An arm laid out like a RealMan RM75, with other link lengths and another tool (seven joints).
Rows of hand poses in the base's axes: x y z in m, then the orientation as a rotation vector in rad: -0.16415, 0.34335, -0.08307, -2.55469, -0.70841, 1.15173; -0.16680, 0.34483, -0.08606, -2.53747, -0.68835, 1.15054; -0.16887, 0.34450, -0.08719, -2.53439, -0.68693, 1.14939; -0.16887, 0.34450, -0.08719, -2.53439, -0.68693, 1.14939; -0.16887, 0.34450, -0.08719, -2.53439, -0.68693, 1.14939; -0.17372, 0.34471, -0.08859, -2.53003, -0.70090, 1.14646; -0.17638, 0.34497, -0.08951, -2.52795, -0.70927, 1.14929; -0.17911, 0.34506, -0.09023, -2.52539, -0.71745, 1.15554; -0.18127, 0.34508, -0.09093, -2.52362, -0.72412, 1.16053; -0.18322, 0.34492, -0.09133, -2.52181, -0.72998, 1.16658; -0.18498, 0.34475, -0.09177, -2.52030, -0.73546, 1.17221; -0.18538, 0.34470, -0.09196, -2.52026, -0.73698, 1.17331; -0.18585, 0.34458, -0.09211, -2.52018, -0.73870, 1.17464; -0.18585, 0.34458, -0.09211, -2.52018, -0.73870, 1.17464; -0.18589, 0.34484, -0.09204, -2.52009, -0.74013, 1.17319; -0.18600, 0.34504, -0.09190, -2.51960, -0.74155, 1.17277; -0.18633, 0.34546, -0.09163, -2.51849, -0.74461, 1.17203; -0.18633, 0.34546, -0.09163, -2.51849, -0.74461, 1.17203; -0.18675, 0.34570, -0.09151, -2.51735, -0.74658, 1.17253; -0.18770, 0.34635, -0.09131, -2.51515, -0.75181, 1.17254
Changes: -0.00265, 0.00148, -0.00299, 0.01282, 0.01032, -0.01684; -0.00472, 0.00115, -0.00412, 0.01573, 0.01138, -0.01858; -0.00472, 0.00115, -0.00412, 0.01573, 0.01138, -0.01858; -0.00472, 0.00115, -0.00412, 0.01573, 0.01138, -0.01858; -0.00957, 0.00136, -0.00552, 0.02174, 0.00996, -0.01023; -0.01223, 0.00162, -0.00644, 0.02264, 0.01121, -0.00407; -0.01496, 0.00171, -0.00716, 0.02219, 0.01447, 0.00269; -0.01712, 0.00173, -0.00786, 0.02160, 0.01692, 0.00822; -0.01907, 0.00157, -0.00826, 0.02045, 0.02003, 0.01344; -0.02083, 0.00140, -0.00870, 0.01922, 0.02283, 0.01834; -0.02123, 0.00135, -0.00889, 0.01880, 0.02319, 0.01965; -0.02170, 0.00123, -0.00904, 0.01831, 0.02366, 0.02114; -0.02170, 0.00123, -0.00904, 0.01831, 0.02366, 0.02114; -0.02174, 0.00149, -0.00897, 0.01920, 0.02276, 0.02179; -0.02185, 0.00169, -0.00883, 0.01989, 0.02257, 0.02261; -0.02218, 0.00211, -0.00856, 0.02133, 0.02227, 0.02441; -0.02218, 0.00211, -0.00856, 0.02133, 0.02227, 0.02441; -0.02260, 0.00235, -0.00844, 0.02212, 0.02278, 0.02573; -0.02355, 0.00300, -0.00824, 0.02418, 0.02306, 0.02906
